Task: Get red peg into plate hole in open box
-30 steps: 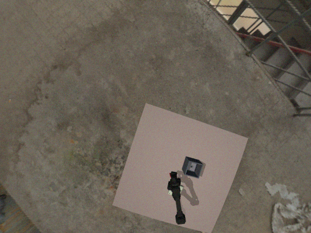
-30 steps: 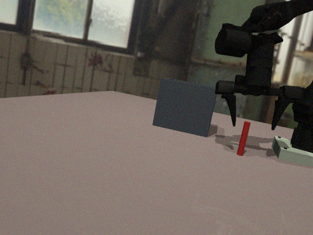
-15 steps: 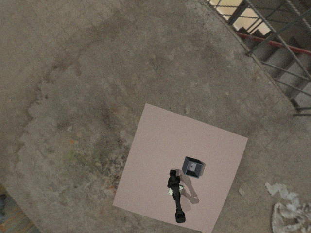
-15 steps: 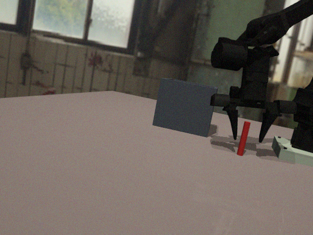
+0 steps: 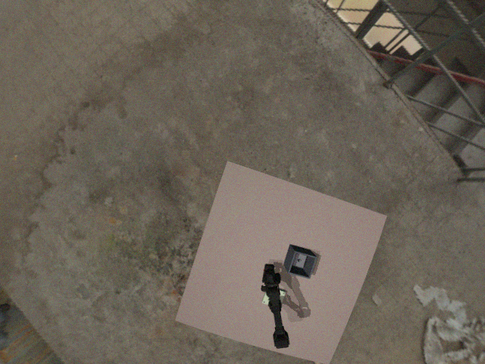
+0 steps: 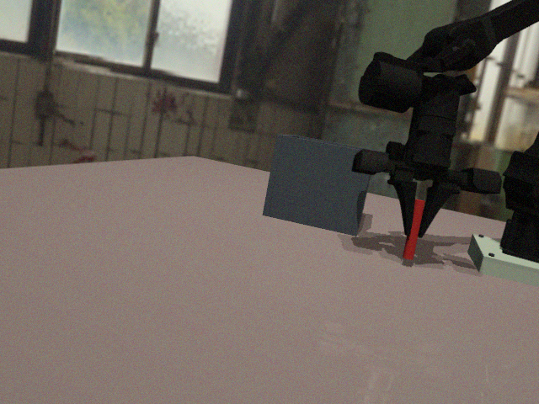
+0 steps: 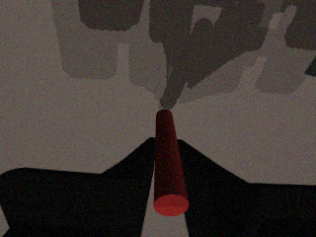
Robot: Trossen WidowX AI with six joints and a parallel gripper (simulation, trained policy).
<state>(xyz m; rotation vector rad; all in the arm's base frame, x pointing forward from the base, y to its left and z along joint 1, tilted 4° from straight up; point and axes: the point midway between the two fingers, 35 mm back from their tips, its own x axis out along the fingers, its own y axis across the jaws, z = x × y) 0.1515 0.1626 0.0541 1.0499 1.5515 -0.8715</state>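
Right now my gripper tip is 20 cm short of the light plate and 17 cm to the left of it. The rest, counted from my gripper tip: red peg 1 cm to the right, 1 cm above.
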